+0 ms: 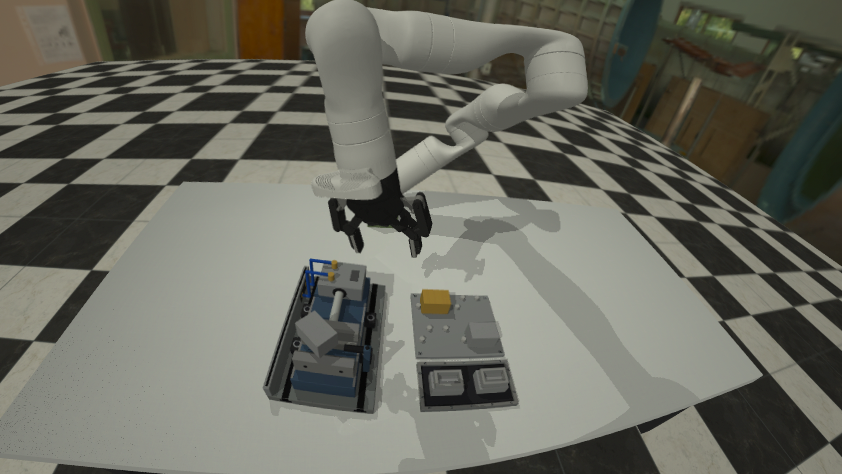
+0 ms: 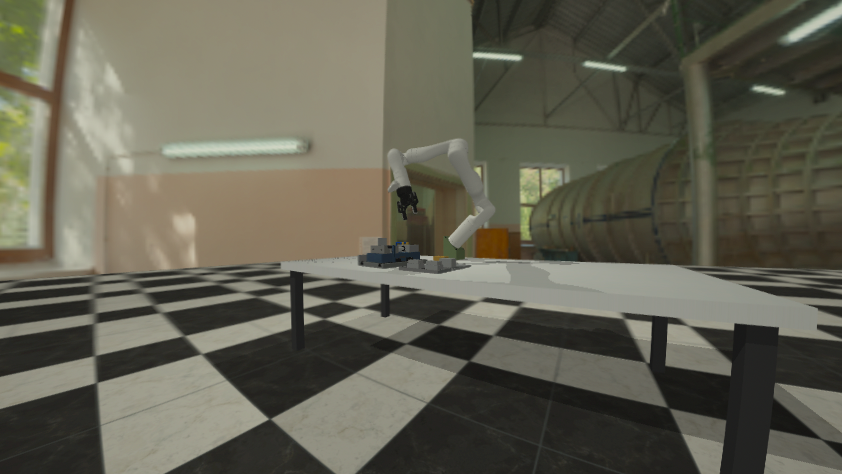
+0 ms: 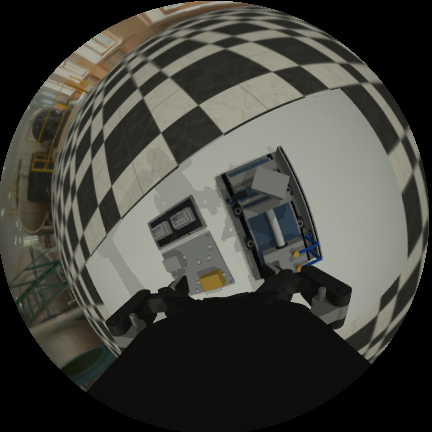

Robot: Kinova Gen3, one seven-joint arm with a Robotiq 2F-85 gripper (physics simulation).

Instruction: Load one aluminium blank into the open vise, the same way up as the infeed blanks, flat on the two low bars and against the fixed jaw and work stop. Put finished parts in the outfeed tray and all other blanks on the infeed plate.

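Seen in the pictures: gripper, fingertip midpoint: (image 1: 387, 251) (image 2: 410, 217) (image 3: 224, 278); arm's base, origin of the base link: (image 2: 453, 242).
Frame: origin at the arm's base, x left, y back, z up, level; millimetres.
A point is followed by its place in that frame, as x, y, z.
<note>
My gripper (image 1: 385, 252) @(-5, -424, 132) (image 2: 410, 215) @(-5, -424, 132) (image 3: 224, 278) @(-5, -424, 132) is open and empty, high above the table behind the vise (image 1: 324, 382) @(-98, -567, -41) (image 2: 382, 257) @(-47, -571, -56) (image 3: 290, 220) @(-129, -417, -41) and the infeed plate. A grey blank (image 1: 318, 334) @(-107, -518, 31) (image 2: 374, 241) @(-104, -539, 14) (image 3: 270, 182) @(-112, -504, 31) sits askew on top of the vise's jaw area, turned against the jaws; the bars below are hidden. Another grey blank (image 1: 484, 333) @(210, -448, -57) (image 3: 174, 262) @(196, -440, -57) lies on the right part of the infeed plate (image 1: 441, 348) @(124, -461, -93) (image 3: 192, 246) @(137, -459, -93). A yellow block (image 1: 435, 301) @(116, -363, -57) (image 3: 212, 280) @(111, -353, -57) sits at that plate's back left corner. The outfeed tray (image 1: 468, 407) @(158, -594, -89) holds two stepped grey parts (image 1: 446, 381) @(119, -546, -74) (image 1: 491, 380) @(208, -548, -74).
Blue tubes (image 1: 310, 272) @(-146, -361, 8) (image 3: 312, 245) @(-143, -360, 9) with yellow tips stand up at the back left of the vise. A dark arm (image 1: 353, 348) @(-52, -518, -6) reaches across the vise's right side. Small pins stand on the infeed plate. A long side wall (image 1: 282, 335) @(-188, -474, -51) runs along the vise's left side.
</note>
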